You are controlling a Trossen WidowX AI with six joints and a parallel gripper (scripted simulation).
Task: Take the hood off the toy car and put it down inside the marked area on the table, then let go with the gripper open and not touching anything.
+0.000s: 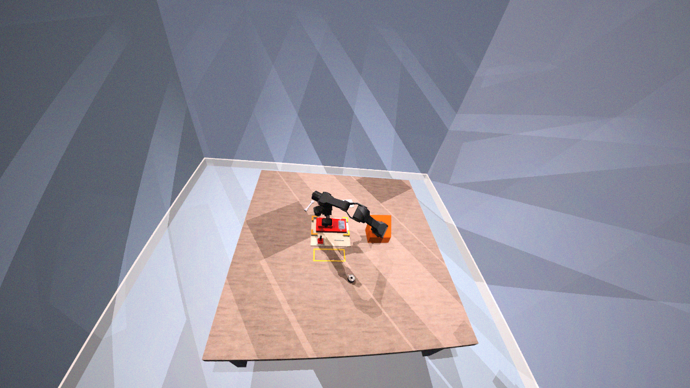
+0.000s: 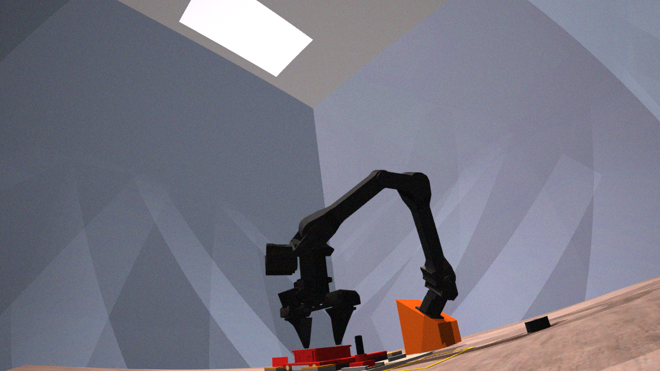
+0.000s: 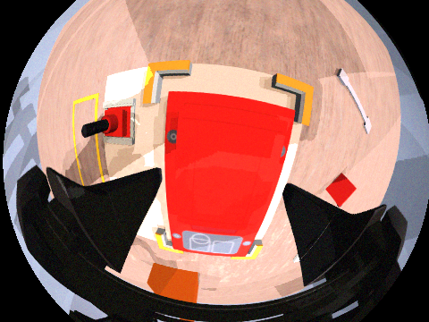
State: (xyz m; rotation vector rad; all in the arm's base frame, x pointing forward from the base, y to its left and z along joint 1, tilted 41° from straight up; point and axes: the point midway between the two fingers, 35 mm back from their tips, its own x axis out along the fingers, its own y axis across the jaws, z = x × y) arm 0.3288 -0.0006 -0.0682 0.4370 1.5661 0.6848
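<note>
Right now the red hood is 1 cm below my gripper tip. Round my gripper tip: black wheel: 18 cm behind, 35 cm to the left, 4 cm below; white plate: 15 cm behind, 24 cm to the right, 5 cm below; white rod: 13 cm ahead, 17 cm to the right, 5 cm below.
</note>
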